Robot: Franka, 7 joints.
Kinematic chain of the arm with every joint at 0, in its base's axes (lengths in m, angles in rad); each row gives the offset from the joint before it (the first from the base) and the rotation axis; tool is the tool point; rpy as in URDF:
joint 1: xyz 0 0 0.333 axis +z
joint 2: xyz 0 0 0 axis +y
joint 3: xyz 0 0 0.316 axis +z
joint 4: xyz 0.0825 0 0 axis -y
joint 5: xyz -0.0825 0 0.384 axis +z
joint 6: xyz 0 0 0 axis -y
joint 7: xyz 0.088 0 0 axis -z
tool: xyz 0 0 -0.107 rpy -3.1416 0 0
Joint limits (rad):
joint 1: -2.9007..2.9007
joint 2: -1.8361..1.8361
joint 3: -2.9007..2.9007
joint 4: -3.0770..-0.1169
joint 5: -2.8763..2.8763
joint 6: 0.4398..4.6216
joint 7: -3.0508..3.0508
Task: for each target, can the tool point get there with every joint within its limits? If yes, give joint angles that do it. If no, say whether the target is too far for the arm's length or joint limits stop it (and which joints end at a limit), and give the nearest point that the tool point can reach.
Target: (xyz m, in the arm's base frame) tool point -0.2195 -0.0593 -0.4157
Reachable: no: joint limits stop it (at a limit: joint 2) | nearest point -0.2248 -0.0607 -0.3584 | short by 0.058 m
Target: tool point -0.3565 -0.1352 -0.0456
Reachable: yes | joints -1.6668 1.3245 -0.6628 -2.1285 -0.3367 2.0436 -2.3422
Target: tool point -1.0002 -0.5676 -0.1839
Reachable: no: too far | nearest point -0.6805 -0.3862 -0.0187 | short by 0.403 m
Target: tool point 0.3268 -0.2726 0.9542
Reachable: yes | joints 0.4677 0.8307 -2.1094 -1.3777 1.0228 3.3959 2.1834
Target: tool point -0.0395 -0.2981 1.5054
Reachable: no: too far | nearest point -0.0280 -0.2113 1.1640 | short by 0.352 m
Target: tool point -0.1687 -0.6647 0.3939
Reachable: yes | joints -2.3420 0.5321 0.4781 -1.6880 1.7378 1.8044 -0.1310
